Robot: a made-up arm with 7 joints. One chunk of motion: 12 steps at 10 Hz.
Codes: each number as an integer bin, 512 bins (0 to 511) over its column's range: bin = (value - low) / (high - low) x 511, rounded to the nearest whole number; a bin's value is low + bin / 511 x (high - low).
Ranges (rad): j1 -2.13..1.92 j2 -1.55..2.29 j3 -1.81..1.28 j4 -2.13..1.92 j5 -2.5..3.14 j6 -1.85..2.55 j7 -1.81..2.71
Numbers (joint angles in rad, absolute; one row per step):
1: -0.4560 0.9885 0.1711 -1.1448 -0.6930 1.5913 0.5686
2: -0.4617 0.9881 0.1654 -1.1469 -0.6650 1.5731 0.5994
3: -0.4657 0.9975 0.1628 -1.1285 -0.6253 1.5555 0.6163
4: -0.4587 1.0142 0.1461 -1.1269 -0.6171 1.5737 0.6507
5: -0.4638 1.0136 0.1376 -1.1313 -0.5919 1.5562 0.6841
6: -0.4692 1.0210 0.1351 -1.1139 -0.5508 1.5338 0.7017
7: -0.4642 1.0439 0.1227 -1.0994 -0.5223 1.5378 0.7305
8: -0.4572 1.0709 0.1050 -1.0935 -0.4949 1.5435 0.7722
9: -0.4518 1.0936 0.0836 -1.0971 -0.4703 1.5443 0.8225
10: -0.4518 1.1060 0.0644 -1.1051 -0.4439 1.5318 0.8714
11: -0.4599 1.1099 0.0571 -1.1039 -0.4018 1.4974 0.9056
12: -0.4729 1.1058 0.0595 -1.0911 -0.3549 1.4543 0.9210
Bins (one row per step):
1: 211 338 328 124 164 400 269
2: 210 338 327 124 166 398 272
3: 210 339 326 126 170 396 274
4: 211 341 323 127 171 398 278
5: 210 341 322 126 173 396 282
6: 210 342 322 128 177 393 284
7: 210 345 320 130 179 393 287
8: 211 349 317 131 182 394 292
9: 212 352 313 130 184 394 298
10: 212 353 310 129 186 393 303
11: 211 354 309 129 190 389 307
12: 209 353 309 131 194 384 309

